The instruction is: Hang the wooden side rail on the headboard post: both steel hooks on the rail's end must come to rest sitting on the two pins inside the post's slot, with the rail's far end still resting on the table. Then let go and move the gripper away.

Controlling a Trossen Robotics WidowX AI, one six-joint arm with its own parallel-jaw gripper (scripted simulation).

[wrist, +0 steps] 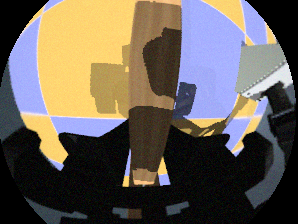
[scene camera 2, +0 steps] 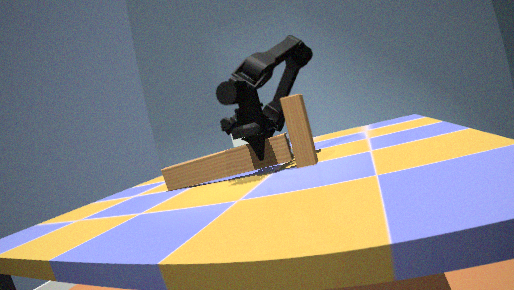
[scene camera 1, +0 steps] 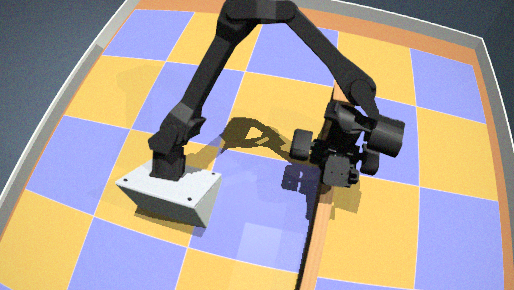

In view: the gripper (scene camera 1: 327,169) and a wooden side rail (scene camera 2: 242,159).
The gripper also shows in the wrist view (wrist: 145,119) and in scene camera 2 (scene camera 2: 263,159).
